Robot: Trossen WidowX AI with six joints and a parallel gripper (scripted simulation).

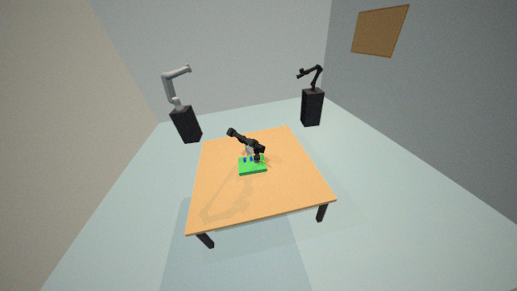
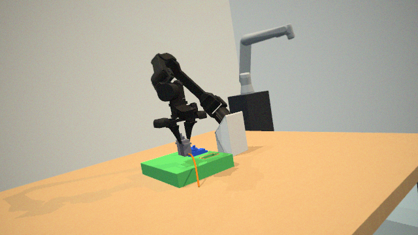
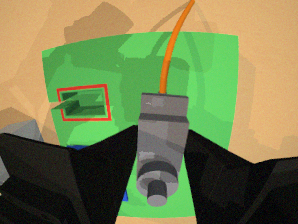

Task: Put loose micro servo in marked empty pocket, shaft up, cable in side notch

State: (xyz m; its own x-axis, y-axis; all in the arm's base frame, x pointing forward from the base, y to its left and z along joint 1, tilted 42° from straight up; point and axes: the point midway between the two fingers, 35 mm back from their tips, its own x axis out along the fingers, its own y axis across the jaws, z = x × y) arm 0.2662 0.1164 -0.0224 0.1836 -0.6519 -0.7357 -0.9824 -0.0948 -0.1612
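Now: gripper tip 2 cm short of the green deck, 7 cm to the left of it and 10 cm above it.
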